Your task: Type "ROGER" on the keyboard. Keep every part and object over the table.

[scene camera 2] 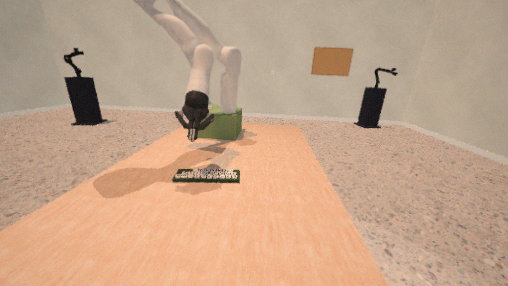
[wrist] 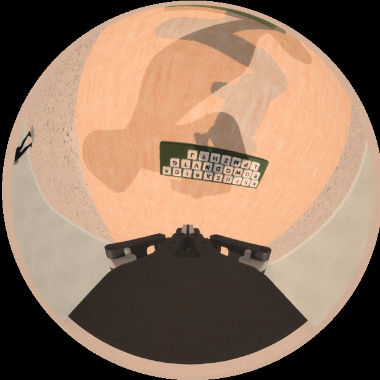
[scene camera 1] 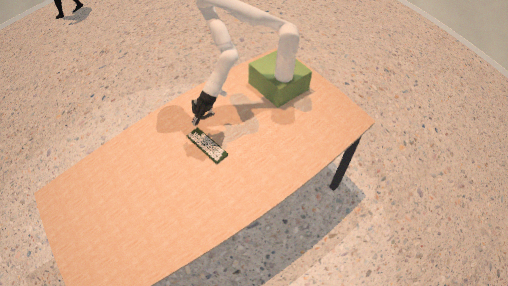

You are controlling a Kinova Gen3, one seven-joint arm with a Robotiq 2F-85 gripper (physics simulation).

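Pixels of known places: gripper, fingertip midpoint: [scene camera 2: 191,141] [scene camera 1: 194,124]; arm's base, link origin: [scene camera 2: 227,111] [scene camera 1: 283,75].
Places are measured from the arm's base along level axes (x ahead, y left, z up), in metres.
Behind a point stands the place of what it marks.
Note:
The keyboard [scene camera 1: 207,145] {y -0.045, x 0.491, z -0.124 m} [scene camera 2: 206,176] {y -0.057, x 0.506, z -0.125 m} [wrist: 212,165] is a dark green board with white lettered keys, lying flat on the table. In the wrist view its letters are upside down. The R key [wrist: 197,175] and E key [wrist: 218,178] are in the row nearest the gripper, the G key [wrist: 174,163] is at the left of the middle row, and the O key [wrist: 248,174] is toward the right of that row. My gripper [scene camera 1: 195,121] {y -0.095, x 0.511, z 0.001 m} [scene camera 2: 192,139] {y -0.095, x 0.511, z 0.001 m} [wrist: 187,231] is shut and empty, fingertips pointing down. It hangs above the table, clear of the keyboard.
The green box [scene camera 1: 262,92] {y -0.073, x 0.069, z -0.122 m} [scene camera 2: 227,125] {y 0.000, x 0.082, z -0.058 m} under the arm's base stands on the wooden table [scene camera 1: 150,200] {y -0.042, x 0.877, z -0.139 m} [scene camera 2: 250,240] {y 0.069, x 0.764, z -0.139 m} [wrist: 305,125]. Arm shadows fall around the keyboard. Black pedestals [scene camera 2: 84,100] [scene camera 2: 371,107] with small arms stand on the floor off the table.

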